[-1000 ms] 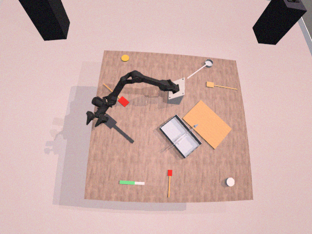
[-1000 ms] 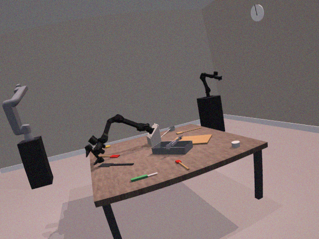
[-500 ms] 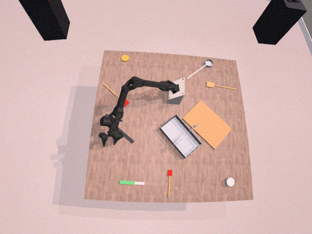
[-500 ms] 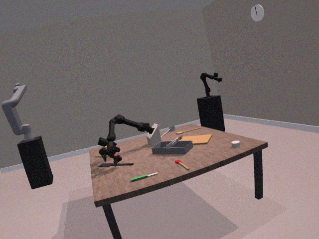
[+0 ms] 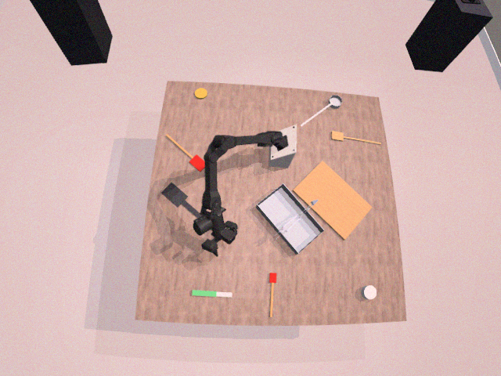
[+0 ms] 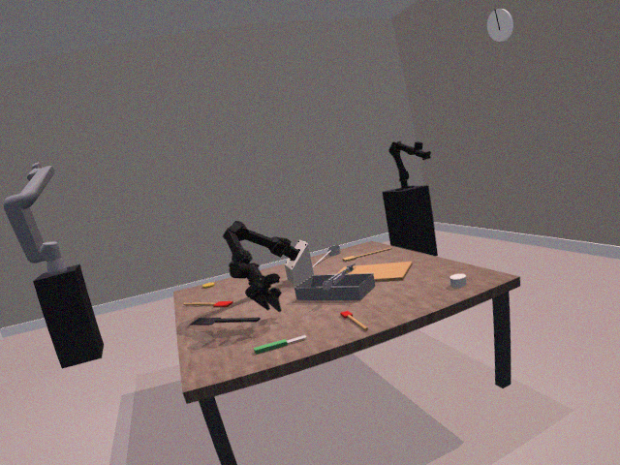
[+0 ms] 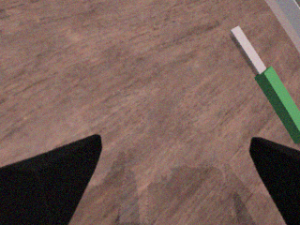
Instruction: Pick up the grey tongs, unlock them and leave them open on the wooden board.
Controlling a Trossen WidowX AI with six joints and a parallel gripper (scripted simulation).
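The tong arm is 34 cm to the left of my gripper tip, 12 cm behind it and 1 cm above it. From my gripper tip the other things lie so: grey roasting tin (32 cm to the left, 14 cm behind, 3 cm below); then black spatula (24 cm behind, 17 cm to the right, 6 cm below); then black lock piece (41 cm to the left, 17 cm behind, 1 cm above).
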